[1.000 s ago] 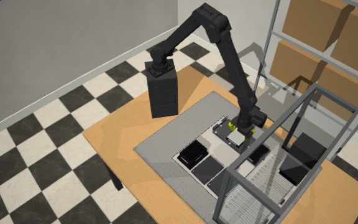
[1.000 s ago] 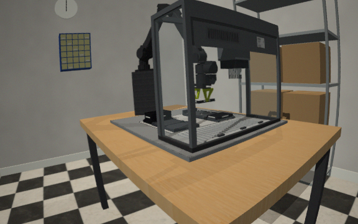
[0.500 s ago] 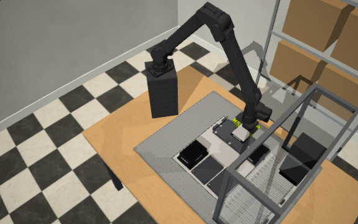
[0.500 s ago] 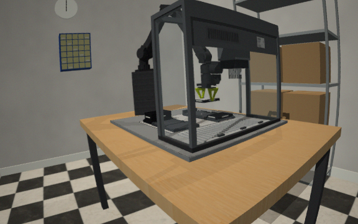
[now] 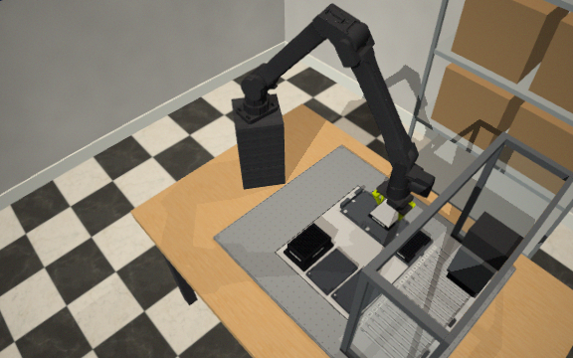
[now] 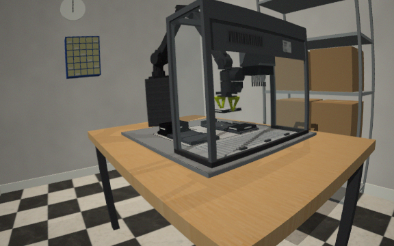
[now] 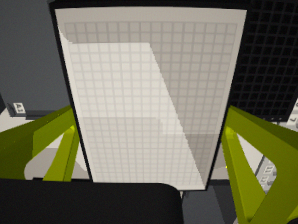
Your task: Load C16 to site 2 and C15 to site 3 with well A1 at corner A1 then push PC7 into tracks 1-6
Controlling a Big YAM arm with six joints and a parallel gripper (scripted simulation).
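The dark grey carrier PC7 lies 90 mm below my hand. Round my hand: plate nest S2: 260 mm to the right, 100 mm below, 10 mm ahead; plate nest S3: 250 mm to the right, 120 mm ahead, 100 mm below; black 96-well plate C15: 100 mm ahead, 80 mm below, 10 mm to the left.
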